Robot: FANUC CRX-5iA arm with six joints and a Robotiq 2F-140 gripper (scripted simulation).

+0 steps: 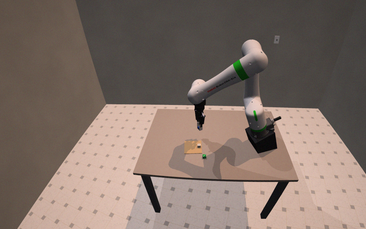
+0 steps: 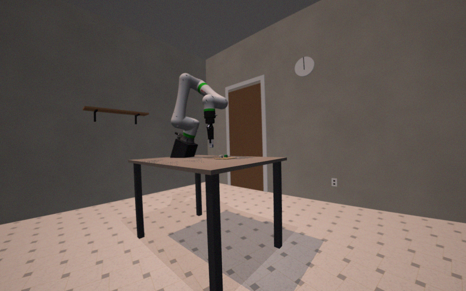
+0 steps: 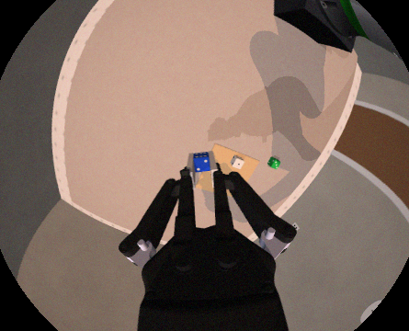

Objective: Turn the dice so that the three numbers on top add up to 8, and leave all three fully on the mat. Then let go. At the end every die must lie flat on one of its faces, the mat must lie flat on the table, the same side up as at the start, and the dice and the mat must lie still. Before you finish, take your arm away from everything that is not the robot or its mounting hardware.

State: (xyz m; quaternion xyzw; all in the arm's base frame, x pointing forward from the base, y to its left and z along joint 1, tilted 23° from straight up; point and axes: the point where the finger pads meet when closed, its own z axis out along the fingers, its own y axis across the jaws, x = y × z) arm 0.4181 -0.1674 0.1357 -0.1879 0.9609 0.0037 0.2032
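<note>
The mat is 13 cm below my hand, 10 cm to the left of it and 7 cm ahead of it. Round my hand: green die 22 cm to the left, 12 cm below; blue die 2 cm below; white die 12 cm below, 11 cm to the left, 2 cm ahead.
</note>
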